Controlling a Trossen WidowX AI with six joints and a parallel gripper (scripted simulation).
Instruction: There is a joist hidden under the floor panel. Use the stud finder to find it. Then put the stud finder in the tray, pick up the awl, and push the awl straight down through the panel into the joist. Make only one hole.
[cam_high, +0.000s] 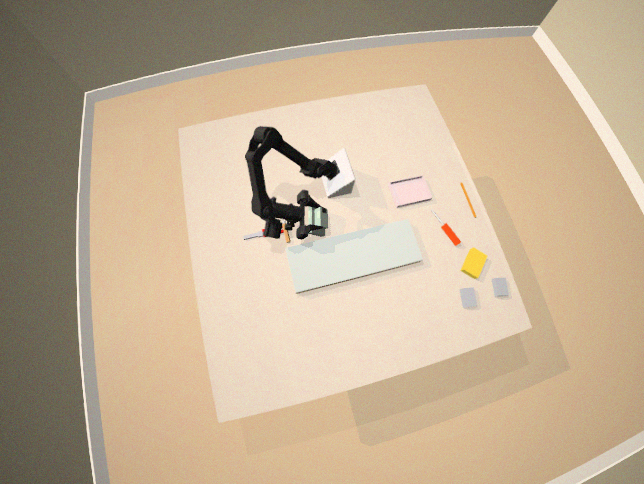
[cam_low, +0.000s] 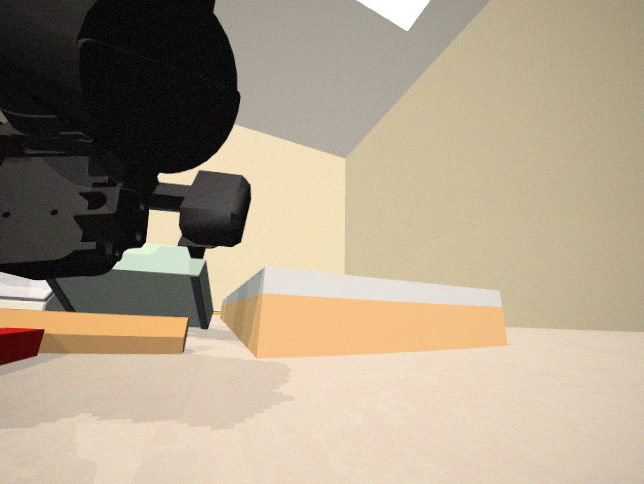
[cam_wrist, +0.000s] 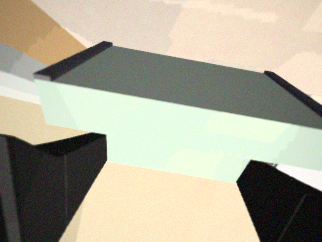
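Now: the stud finder 1 cm below my gripper tip and 1 cm behind it. From my gripper tip the other things lie so: yellow block (55 cm to the left, 37 cm ahead, 5 cm below); pink tray (42 cm to the left, 5 cm below, 2 cm behind); thin orange stick (67 cm to the left, 10 cm ahead, 6 cm below).
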